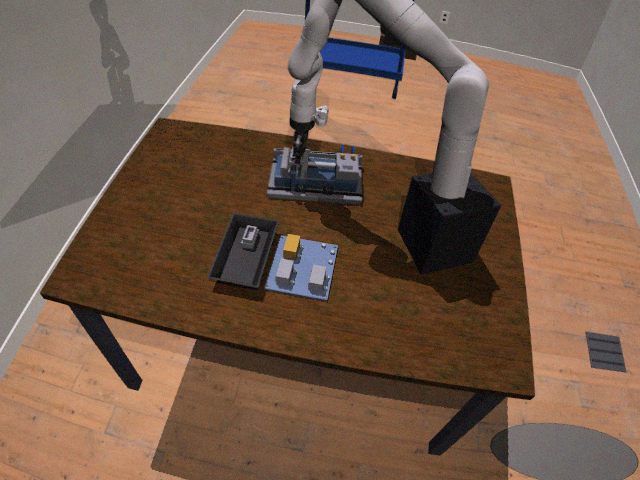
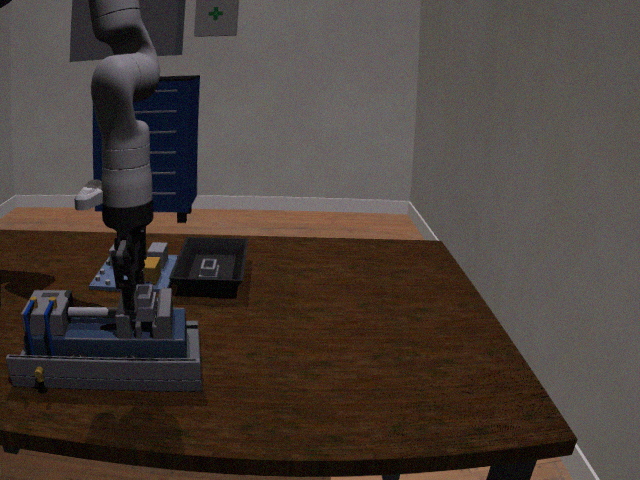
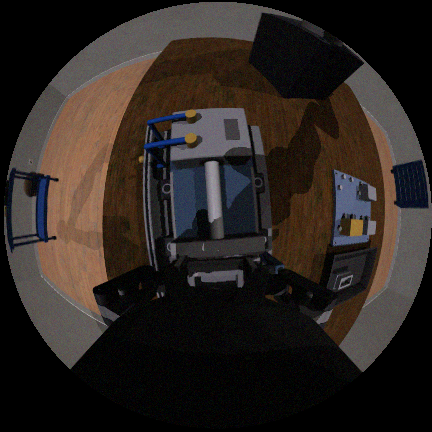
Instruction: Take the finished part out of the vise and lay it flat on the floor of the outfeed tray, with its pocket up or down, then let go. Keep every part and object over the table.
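Where they show: gripper, fingertip midpoint: [image 1: 300, 157] [image 2: 135, 301] [image 3: 215, 265]; arm's base, origin of the base link: [image 1: 446, 188].
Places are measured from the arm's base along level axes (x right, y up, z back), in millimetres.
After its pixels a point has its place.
Observation:
The finished part [image 2: 146, 308] @(x 195, y -129, z -460 mm) [image 3: 215, 278] @(x 167, y -129, z -449 mm), a grey block with its pocket up, stands upright between the jaws of the vise [image 1: 336, 181] @(x 131, y -172, z -308 mm) [image 2: 113, 345] @(x 224, y -179, z -409 mm) [image 3: 187, 212] @(x 206, y -170, z -383 mm). I cannot tell whether the jaws touch it. My gripper [image 1: 298, 158] @(x 168, y -132, z -435 mm) [image 2: 130, 303] @(x 168, y -132, z -435 mm) [image 3: 215, 265] @(x 168, y -132, z -435 mm) points down at the vise and is shut on the part, one finger at each side; the fingertips are partly hidden. The dark outfeed tray [image 1: 235, 268] @(x -237, y -218, z -518 mm) [image 2: 206, 287] @(x -78, y -209, z -510 mm) [image 3: 346, 261] @(x -158, y -218, z -470 mm) stands apart from the vise. A similar grey pocketed part [image 1: 249, 235] @(x -130, y -197, z -509 mm) [image 2: 208, 265] @(x -152, y -195, z -504 mm) [image 3: 345, 282] @(x -145, y -191, z -516 mm) lies in it.
A blue plate [image 1: 308, 289] @(x -251, y -222, z -309 mm) [image 3: 344, 200] @(x -119, y -222, z -326 mm) beside the tray carries a yellow block [image 1: 291, 246] @(x -147, y -186, z -382 mm) [image 2: 151, 268] @(x -105, y -188, z -395 mm) [image 3: 352, 227] @(x -114, y -186, z -385 mm), grey blocks and small pegs. The vise's cylinder head [image 1: 348, 164] @(x 178, y -134, z -282 mm) [image 2: 49, 310] @(x 241, y -122, z -315 mm) [image 3: 210, 134] @(x 186, y -134, z -294 mm) has blue hoses. The black robot base [image 1: 444, 227] @(x -113, y -31, z 4 mm) [image 3: 305, 60] @(x 38, y -88, z -89 mm) stands at the table's side.

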